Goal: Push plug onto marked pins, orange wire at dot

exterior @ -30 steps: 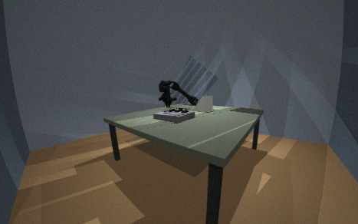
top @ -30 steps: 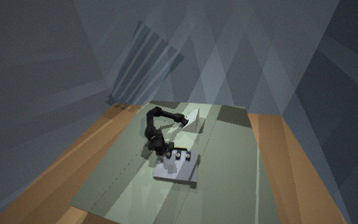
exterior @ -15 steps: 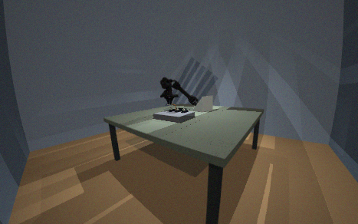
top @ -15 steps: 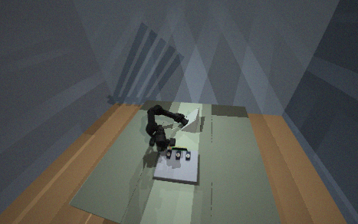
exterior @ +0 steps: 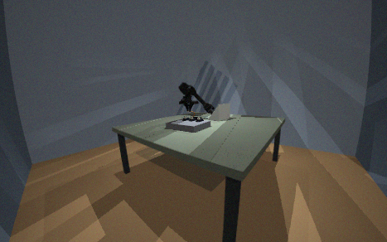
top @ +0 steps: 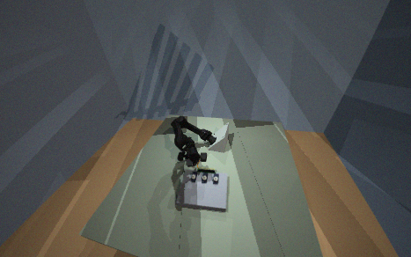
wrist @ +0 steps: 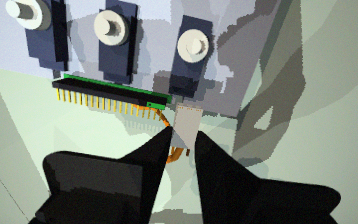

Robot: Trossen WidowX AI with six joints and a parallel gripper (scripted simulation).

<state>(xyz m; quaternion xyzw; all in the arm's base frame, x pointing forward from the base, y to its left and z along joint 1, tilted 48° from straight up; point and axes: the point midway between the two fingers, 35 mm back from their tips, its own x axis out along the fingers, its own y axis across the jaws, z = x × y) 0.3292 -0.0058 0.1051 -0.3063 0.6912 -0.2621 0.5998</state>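
The green band is 30 mm to the left of my gripper tip and 40 mm below it. The rest, counted from my gripper tip: grey printed holder (150 mm ahead, 90 mm to the left, 90 mm below).
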